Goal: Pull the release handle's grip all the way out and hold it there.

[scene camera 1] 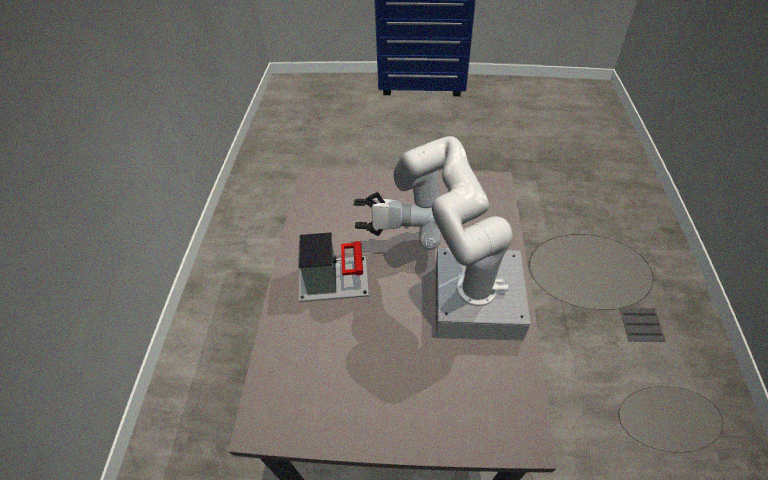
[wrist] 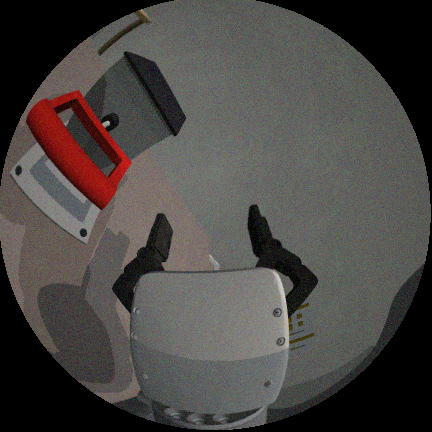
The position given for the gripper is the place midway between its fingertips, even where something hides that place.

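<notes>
The gripper [scene camera 1: 354, 213] shares the scene with a light base plate [scene camera 1: 347, 286].
</notes>
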